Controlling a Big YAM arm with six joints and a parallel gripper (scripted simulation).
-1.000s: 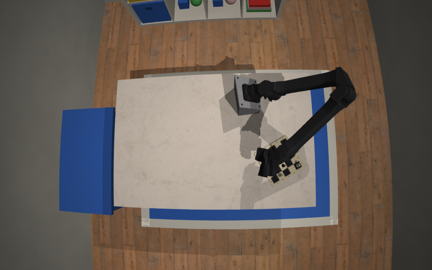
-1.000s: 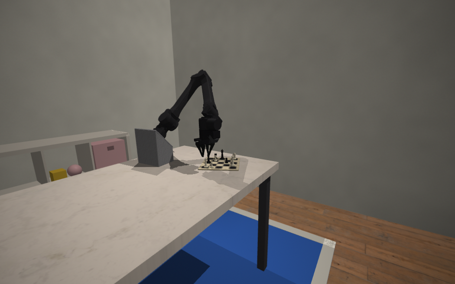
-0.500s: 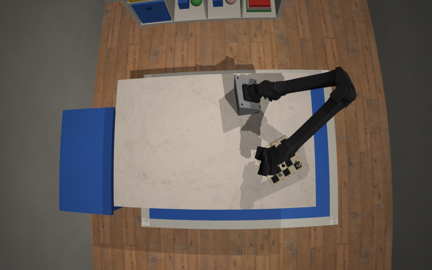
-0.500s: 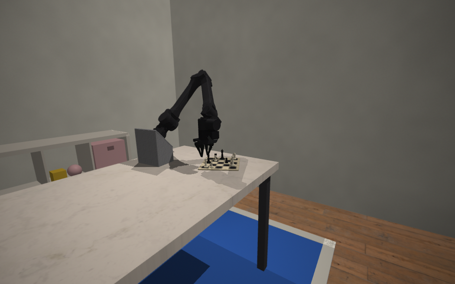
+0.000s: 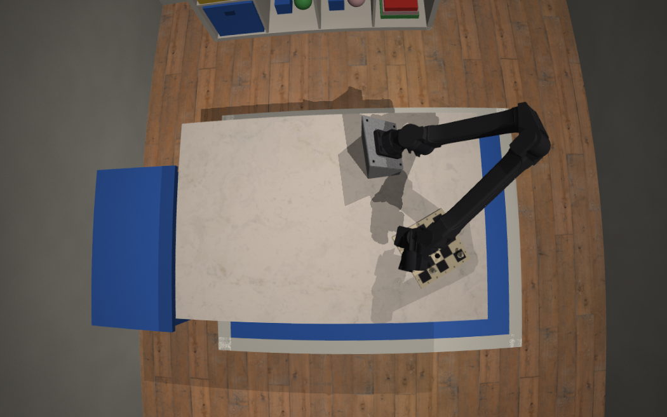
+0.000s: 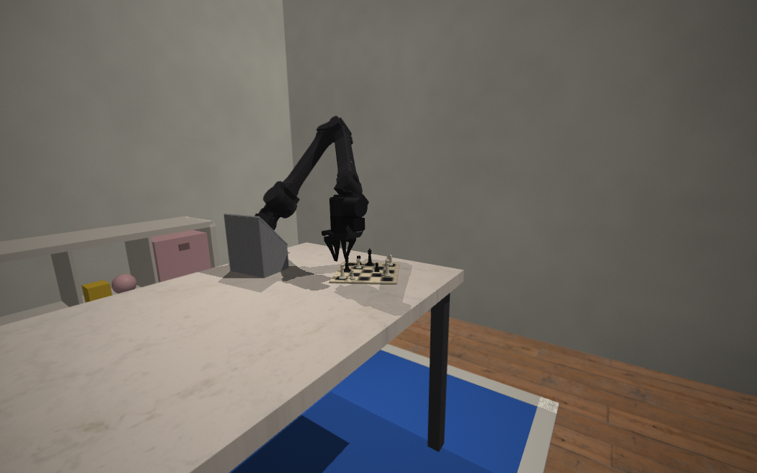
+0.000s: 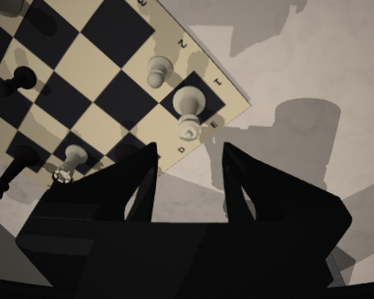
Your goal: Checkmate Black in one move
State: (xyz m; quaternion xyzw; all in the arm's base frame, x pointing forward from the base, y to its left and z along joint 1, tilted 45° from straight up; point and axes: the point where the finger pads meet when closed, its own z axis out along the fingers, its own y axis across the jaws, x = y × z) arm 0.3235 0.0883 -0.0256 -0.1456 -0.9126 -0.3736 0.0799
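Right now my hand is 4 cm above the white rook. Round my hand: white pawn: 4 cm ahead, 1 cm to the left, 6 cm below; then black pawn: 7 cm ahead, 11 cm to the left, 6 cm below; then small chessboard: 4 cm ahead, 10 cm to the left, 7 cm below.
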